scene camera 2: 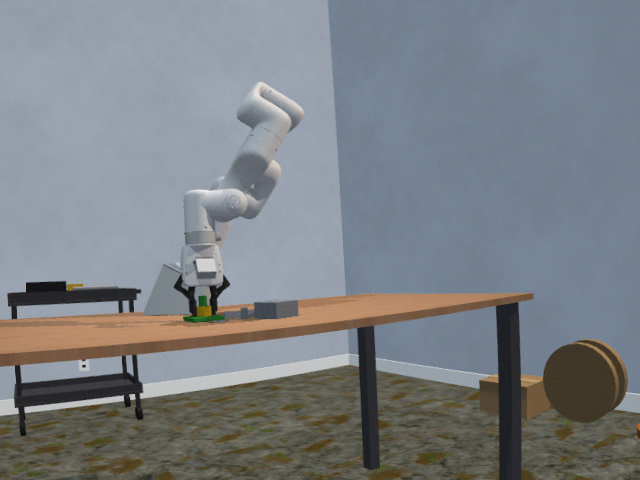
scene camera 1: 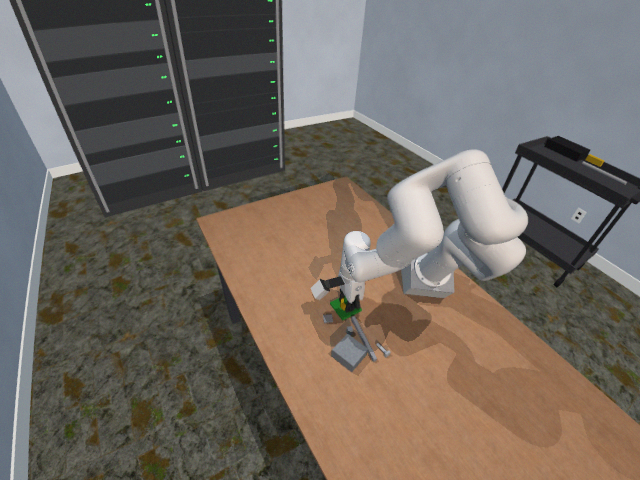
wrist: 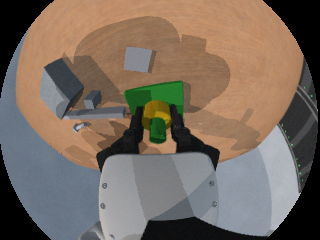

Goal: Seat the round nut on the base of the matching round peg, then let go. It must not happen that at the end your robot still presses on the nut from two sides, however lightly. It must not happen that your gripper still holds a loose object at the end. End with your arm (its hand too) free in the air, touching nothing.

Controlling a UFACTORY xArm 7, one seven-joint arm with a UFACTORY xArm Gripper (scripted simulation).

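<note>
There is a grey block to be seen in the pictures, and my gripper is there with it.
</note>
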